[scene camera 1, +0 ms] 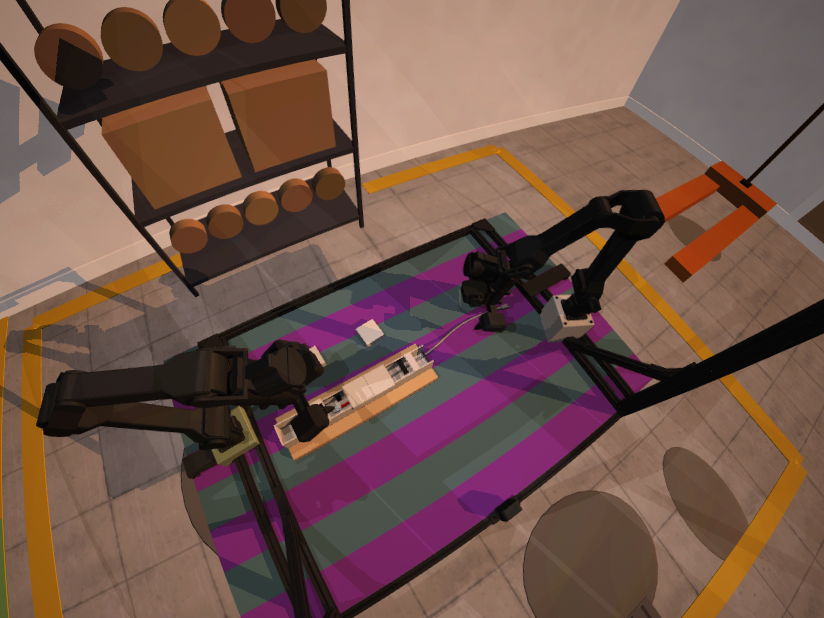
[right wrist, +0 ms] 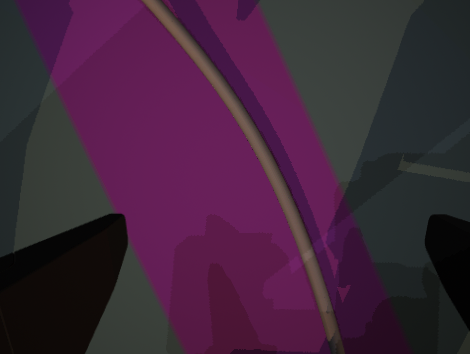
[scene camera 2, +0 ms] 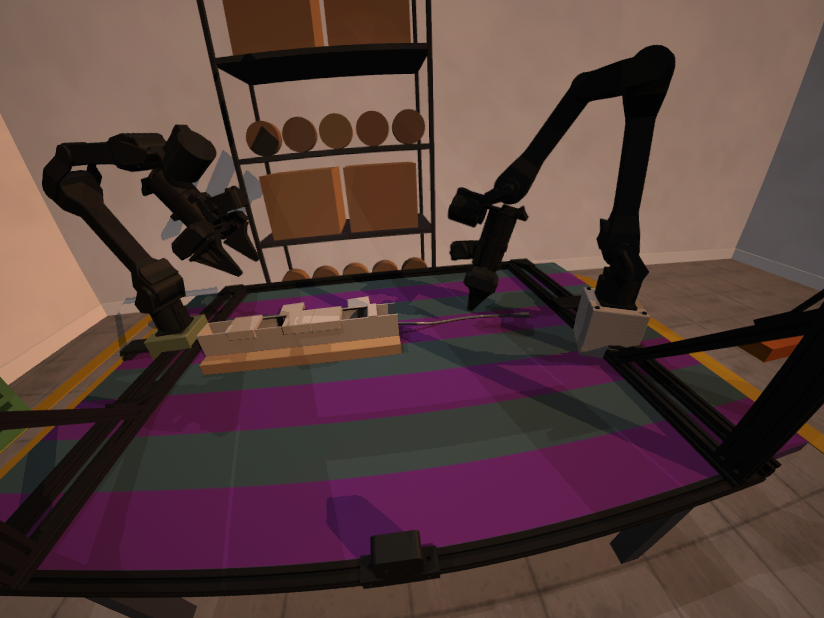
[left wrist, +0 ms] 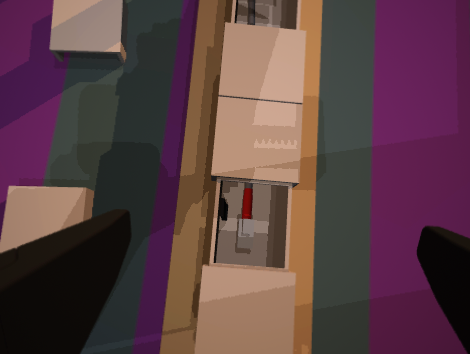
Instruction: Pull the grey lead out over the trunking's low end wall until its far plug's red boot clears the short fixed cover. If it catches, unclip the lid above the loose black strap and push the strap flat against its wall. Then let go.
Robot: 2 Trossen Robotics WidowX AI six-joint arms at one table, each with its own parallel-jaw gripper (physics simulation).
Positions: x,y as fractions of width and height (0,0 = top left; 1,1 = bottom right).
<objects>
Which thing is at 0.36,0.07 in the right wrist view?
A grey lead.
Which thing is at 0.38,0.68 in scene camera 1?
My left gripper.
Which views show my right gripper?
Scene camera 1, the right wrist view and scene camera 2 only.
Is my right gripper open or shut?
Open.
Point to a tan trunking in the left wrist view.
At 0.61,0.64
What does my right gripper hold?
Nothing.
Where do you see a plug with red boot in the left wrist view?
At 0.52,0.67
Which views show my left gripper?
Scene camera 1, scene camera 2 and the left wrist view only.
</objects>
